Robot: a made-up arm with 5 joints.
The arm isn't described. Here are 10 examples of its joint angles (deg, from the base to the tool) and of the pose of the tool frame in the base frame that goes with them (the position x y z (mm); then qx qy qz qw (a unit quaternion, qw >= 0)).
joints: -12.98 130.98 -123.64 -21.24 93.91
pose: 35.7 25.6 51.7 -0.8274 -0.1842 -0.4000 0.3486
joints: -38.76 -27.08 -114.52 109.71 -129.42
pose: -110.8 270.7 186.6 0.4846 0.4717 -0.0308 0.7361
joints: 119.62 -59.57 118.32 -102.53 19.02
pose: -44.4 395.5 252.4 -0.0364 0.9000 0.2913 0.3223
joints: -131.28 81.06 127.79 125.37 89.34
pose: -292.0 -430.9 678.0 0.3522 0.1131 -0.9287 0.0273
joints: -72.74 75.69 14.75 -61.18 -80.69
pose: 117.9 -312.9 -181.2 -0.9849 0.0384 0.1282 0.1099
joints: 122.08 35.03 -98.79 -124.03 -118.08
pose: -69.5 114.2 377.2 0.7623 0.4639 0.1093 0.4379
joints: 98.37 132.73 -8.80 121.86 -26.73
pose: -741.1 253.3 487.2 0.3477 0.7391 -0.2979 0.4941
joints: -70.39 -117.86 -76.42 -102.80 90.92
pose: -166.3 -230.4 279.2 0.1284 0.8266 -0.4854 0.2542
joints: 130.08 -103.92 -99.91 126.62 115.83
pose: 71.8 -19.8 -105.9 0.9059 0.3086 0.1662 0.2377
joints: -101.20 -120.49 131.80 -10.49 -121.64
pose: -296.5 -606.9 82.5 -0.4308 0.5812 -0.2727 0.6342
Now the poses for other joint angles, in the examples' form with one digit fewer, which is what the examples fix.
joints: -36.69 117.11 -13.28 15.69 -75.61
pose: -177 362 -473 -0.280 -0.372 0.834 0.296
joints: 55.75 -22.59 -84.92 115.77 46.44
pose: 200 -148 209 -0.002 -0.283 0.515 0.809
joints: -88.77 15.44 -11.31 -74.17 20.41
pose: 253 -352 120 -0.430 -0.438 -0.226 0.756
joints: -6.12 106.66 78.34 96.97 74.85
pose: -268 80 -757 0.134 -0.971 -0.169 0.101
